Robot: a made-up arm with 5 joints. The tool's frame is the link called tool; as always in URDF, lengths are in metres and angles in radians.
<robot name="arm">
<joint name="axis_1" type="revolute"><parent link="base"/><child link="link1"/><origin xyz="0.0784 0.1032 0.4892" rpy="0 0 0"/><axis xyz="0.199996 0.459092 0.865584"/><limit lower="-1.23" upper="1.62"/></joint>
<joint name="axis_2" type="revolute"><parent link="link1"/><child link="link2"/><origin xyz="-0.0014 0.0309 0.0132" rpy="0 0 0"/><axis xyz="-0.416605 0.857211 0.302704"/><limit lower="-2.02" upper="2.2"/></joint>
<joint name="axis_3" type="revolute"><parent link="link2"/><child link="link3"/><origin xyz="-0.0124 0.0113 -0.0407" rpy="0 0 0"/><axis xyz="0.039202 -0.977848 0.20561"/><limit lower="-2.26" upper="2.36"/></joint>
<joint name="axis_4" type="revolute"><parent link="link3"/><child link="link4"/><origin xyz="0.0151 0.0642 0.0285" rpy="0 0 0"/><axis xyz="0 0 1"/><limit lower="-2.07" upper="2.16"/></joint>
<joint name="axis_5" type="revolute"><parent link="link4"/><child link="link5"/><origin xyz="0.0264 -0.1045 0.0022" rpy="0 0 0"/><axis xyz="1 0 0"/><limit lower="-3.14" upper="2.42"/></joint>
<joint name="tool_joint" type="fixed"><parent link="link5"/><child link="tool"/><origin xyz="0.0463 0.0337 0.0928" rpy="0 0 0"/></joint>
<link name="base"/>
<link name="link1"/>
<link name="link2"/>
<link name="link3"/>
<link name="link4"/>
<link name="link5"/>
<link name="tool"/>
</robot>
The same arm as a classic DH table. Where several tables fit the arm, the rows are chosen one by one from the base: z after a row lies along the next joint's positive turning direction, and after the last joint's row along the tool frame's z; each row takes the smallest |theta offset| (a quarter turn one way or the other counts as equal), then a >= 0, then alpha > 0; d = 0 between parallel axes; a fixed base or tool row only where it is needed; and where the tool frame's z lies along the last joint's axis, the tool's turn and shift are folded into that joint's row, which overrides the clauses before.
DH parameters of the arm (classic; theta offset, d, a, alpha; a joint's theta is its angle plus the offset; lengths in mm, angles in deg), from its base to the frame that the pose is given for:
base (fixed): -23.54 271.5 30.7 -30.05
axis_1: 62.03 262.7 9 -55.09
axis_2: -67.65 -10.9 -32.7 142.4
axis_3: -38.76 -113 17.7 -78.13
axis_4: 87.7 44.1 -104.5 90
axis_5: 0 72.7 33.7 -90
tool (fixed): -90 92.8 0 0
Joint limits (deg, base to tool): -70.47..92.82 -115.74..126.05 -129.49..135.22 -118.6..123.76 -179.91..138.66

